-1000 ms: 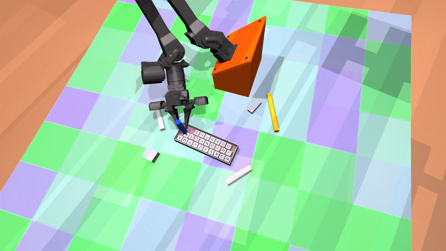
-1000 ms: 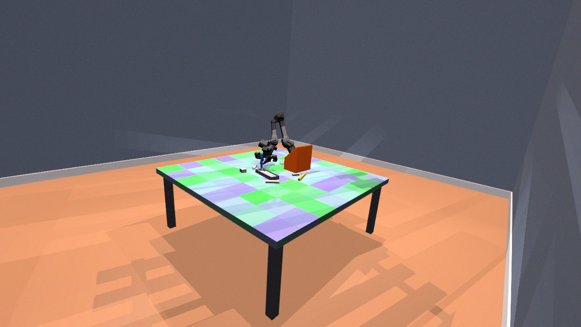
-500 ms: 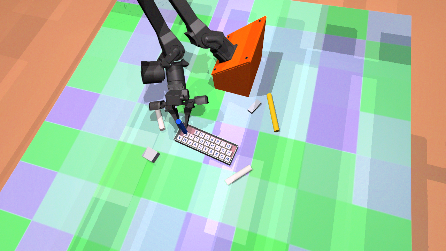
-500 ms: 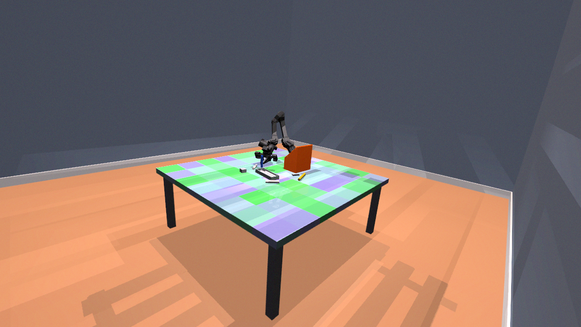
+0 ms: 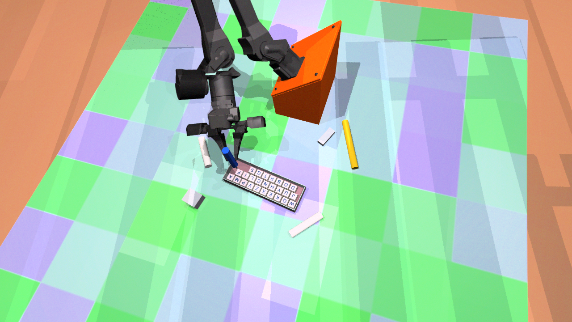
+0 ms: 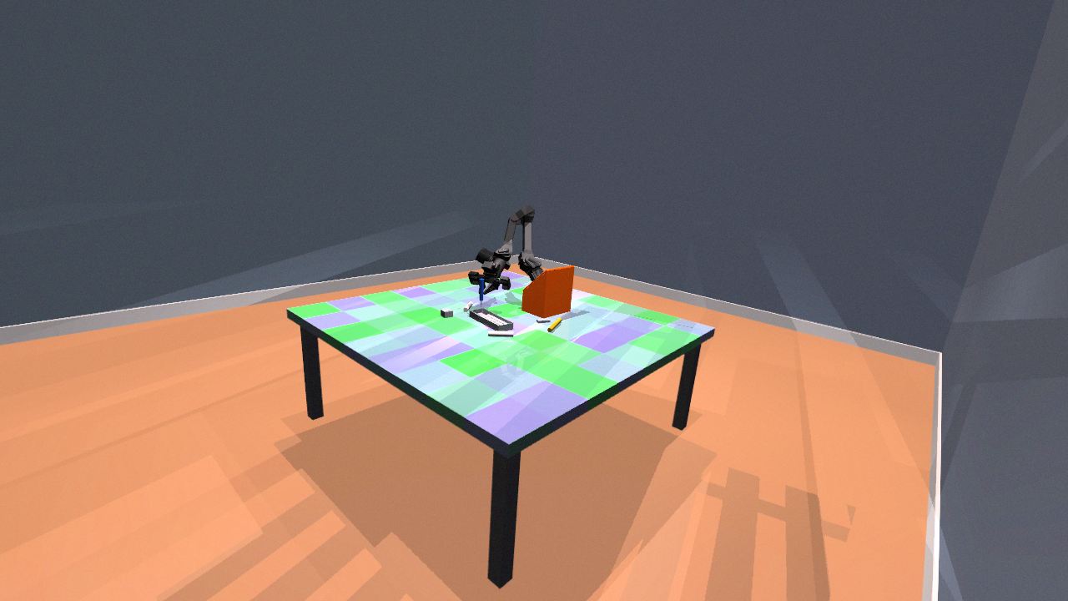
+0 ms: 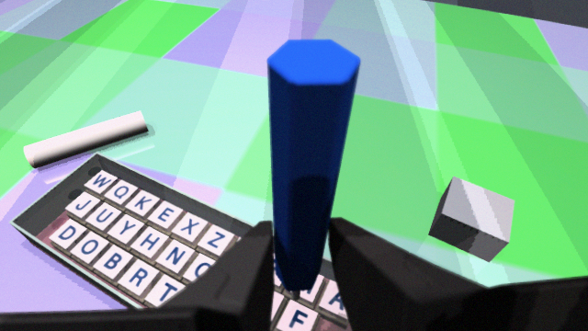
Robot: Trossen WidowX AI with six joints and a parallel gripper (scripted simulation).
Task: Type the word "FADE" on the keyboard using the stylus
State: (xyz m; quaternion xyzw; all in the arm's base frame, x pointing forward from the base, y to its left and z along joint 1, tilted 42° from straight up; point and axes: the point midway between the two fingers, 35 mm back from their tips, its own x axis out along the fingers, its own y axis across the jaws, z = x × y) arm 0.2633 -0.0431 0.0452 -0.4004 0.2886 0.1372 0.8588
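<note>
My gripper tip is 110 mm short of the grey cube, 90 mm to the left of it and 90 mm above it. Also, from my gripper tip: blue stylus (20 mm below); yellow rod (250 mm to the left, 190 mm behind, 100 mm below).
</note>
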